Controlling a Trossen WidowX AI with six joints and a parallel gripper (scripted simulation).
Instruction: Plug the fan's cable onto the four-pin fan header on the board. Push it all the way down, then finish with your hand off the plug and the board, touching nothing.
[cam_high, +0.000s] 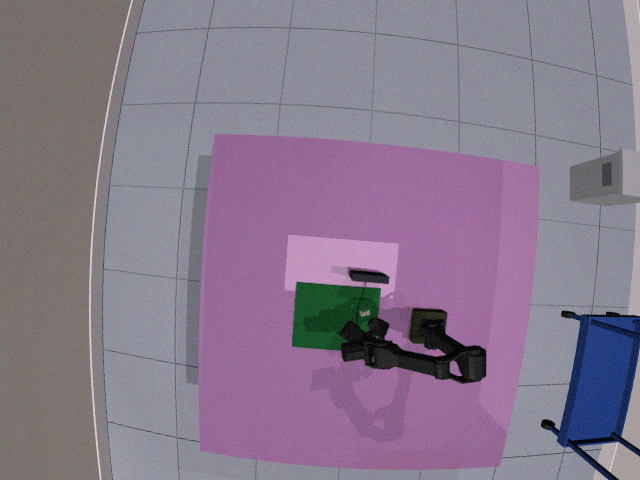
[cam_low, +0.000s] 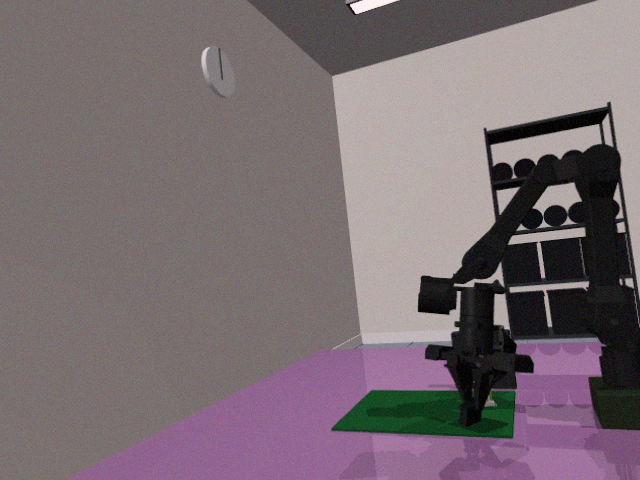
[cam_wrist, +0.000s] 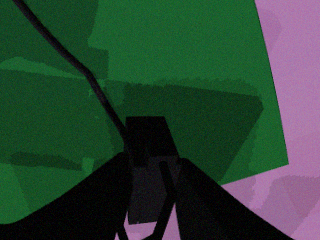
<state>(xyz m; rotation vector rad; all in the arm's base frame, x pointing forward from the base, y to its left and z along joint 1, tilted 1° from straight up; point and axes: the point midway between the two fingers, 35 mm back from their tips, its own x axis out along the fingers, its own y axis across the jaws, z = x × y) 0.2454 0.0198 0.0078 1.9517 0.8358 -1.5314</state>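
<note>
Now: gripper tip 8 cm short of the green board, 8 cm to the left of it and 4 cm above it. The rest, counted from my gripper tip: black fan (4 cm behind, 23 cm to the right, 3 cm above); fan plug (1 cm ahead, 1 cm to the left).
</note>
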